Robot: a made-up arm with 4 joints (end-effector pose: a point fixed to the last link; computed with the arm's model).
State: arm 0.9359 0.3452 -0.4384 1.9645
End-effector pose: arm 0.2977 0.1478 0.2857 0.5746 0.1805 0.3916 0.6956
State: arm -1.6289 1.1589 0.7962 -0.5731
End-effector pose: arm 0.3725 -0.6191 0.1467 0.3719 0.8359 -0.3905 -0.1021
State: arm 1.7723 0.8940 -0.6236 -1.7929
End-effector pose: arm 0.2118 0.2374 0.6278 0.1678 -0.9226 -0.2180 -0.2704
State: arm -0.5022 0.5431 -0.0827 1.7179
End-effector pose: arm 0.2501 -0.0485 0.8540 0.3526 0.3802 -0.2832 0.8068
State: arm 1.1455 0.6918 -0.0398 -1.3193
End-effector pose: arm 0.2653 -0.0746 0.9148 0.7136 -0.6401 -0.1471 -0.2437
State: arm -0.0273 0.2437 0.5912 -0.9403
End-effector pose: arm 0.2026 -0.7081 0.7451 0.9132 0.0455 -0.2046 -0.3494
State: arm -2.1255 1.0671 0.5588 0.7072
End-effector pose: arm 0.2175 -0.7772 0.2306 0.0919 0.5943 -0.7988 0.0183
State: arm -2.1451 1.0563 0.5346 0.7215
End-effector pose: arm 0.2227 -0.7712 0.2332 0.0904 0.5959 -0.7976 0.0221
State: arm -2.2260 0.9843 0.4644 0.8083
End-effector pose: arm 0.2420 -0.7483 0.2301 0.0814 0.5978 -0.7971 0.0256
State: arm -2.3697 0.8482 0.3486 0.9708
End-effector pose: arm 0.2791 -0.7027 0.2223 0.0534 0.6034 -0.7951 0.0298
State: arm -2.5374 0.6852 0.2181 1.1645
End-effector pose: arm 0.3233 -0.6417 0.2146 0.0001 -0.6114 0.7907 -0.0323
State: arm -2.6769 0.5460 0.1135 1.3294
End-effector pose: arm 0.3573 -0.5859 0.2093 0.0615 -0.6151 0.7856 -0.0288
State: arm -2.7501 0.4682 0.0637 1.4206
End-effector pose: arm 0.3733 -0.5551 0.2050 0.0987 -0.6143 0.7826 -0.0223
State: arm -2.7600 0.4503 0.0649 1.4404
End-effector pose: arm 0.3753 -0.5503 0.2003 0.1027 -0.6131 0.7831 -0.0180
